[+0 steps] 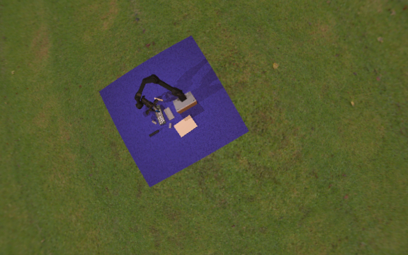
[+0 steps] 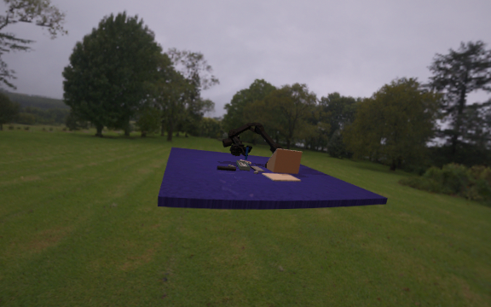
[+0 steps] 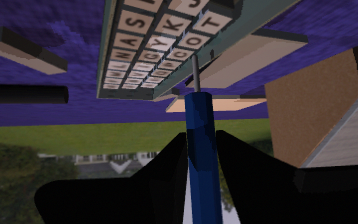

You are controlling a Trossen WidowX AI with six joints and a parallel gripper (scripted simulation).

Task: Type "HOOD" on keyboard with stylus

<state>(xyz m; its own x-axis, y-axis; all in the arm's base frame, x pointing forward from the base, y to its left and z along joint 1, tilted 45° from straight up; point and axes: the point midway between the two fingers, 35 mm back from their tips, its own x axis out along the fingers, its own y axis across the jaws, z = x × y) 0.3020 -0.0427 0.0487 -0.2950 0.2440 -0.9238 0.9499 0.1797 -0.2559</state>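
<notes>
My gripper tip is 7 cm past the grey slab, 7 cm to the right of it and 8 cm above it. Also, from my gripper tip: grey stylus tip (5 cm below); then pale stick (6 cm behind, 14 cm to the right, 7 cm below); then blue stylus (1 cm below).
</notes>
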